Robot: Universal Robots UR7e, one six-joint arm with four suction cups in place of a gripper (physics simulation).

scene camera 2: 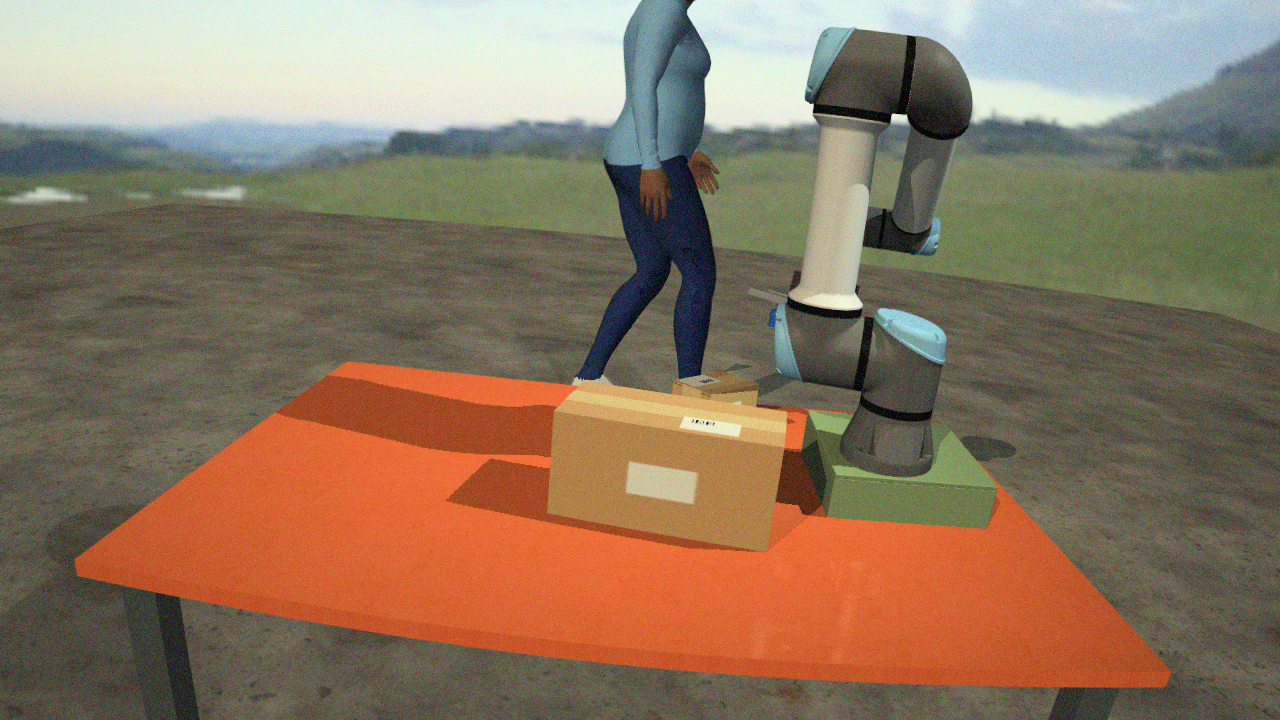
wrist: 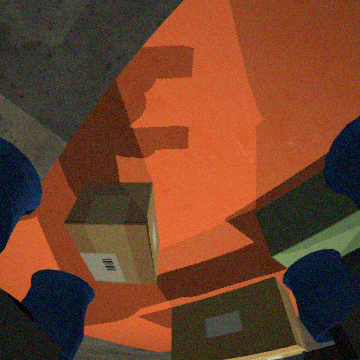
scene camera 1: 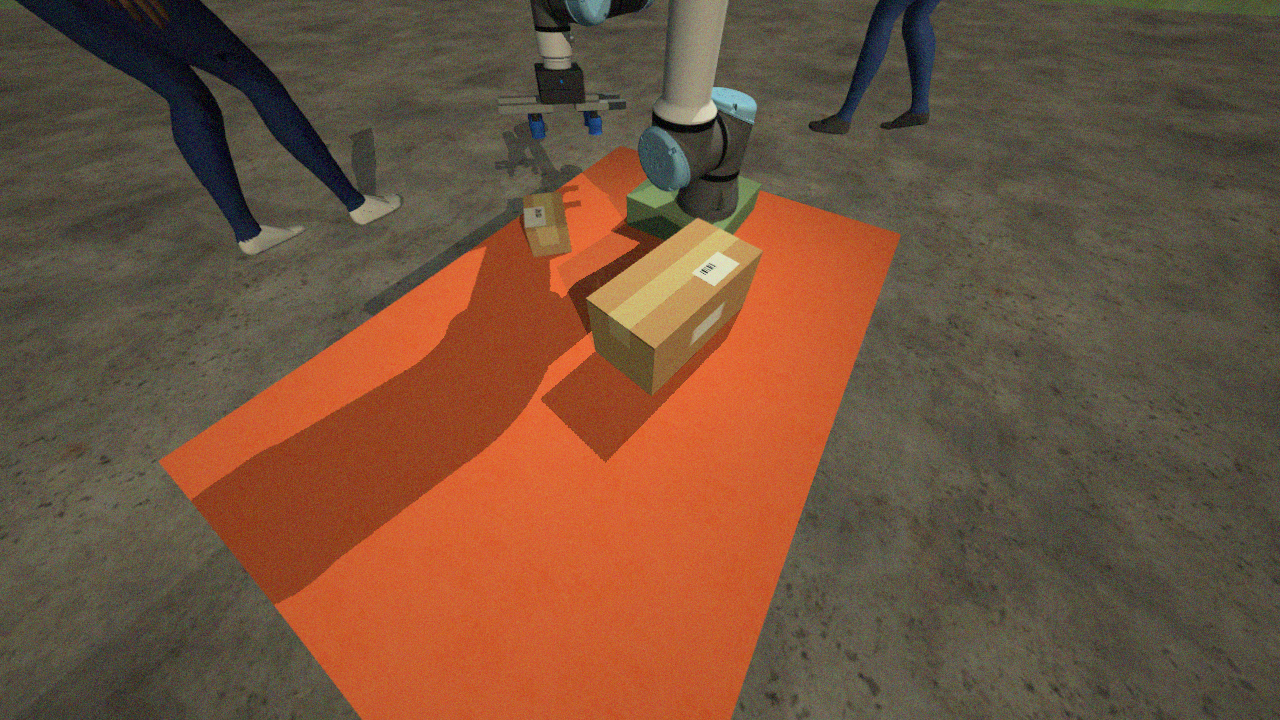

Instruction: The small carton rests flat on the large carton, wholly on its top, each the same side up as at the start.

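Seen in the pictures: hand, its tool point: (wrist: 187, 239) (scene camera 1: 565, 130); arm's base, origin of its link: (scene camera 2: 885, 456) (scene camera 1: 706, 202).
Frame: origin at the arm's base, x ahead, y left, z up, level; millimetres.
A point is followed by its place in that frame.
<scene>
The small carton (scene camera 1: 547, 225) {y -254, x 315, z 3 mm} (scene camera 2: 735, 394) {y -276, x 237, z -8 mm} (wrist: 102, 234) {y -352, x 242, z 3 mm}, brown with a white barcode label on its top, sits on the orange table near its far edge, apart from the large carton. The large carton (scene camera 1: 626, 304) {y 97, x 460, z 78 mm} (scene camera 2: 608, 452) {y 196, x 426, z 31 mm} (wrist: 265, 320) {y 62, x 228, z 17 mm} stands on the table with tape and a barcode label on its top and a white label on its side; nothing rests on it. My gripper (scene camera 1: 565, 126) {y -382, x 90, z 100 mm} (wrist: 182, 240) {y -382, x 90, z 100 mm} is open and empty, with its blue suction cups hanging above and beyond the small carton. In scene camera 2 the arm mostly hides it.
The orange table (scene camera 1: 537, 582) {y 227, x 840, z -77 mm} (scene camera 2: 358, 573) {y 421, x 691, z -77 mm} bears the green base block (scene camera 1: 644, 207) {y -120, x 106, z -5 mm} (scene camera 2: 908, 505) {y 81, x -30, z -46 mm} (wrist: 310, 212) {y -181, x 37, z -23 mm} of the arm, close to the large carton. A person (scene camera 1: 223, 116) (scene camera 2: 666, 188) stands past the table's far side. Another person's legs (scene camera 1: 917, 62) show behind the arm.
</scene>
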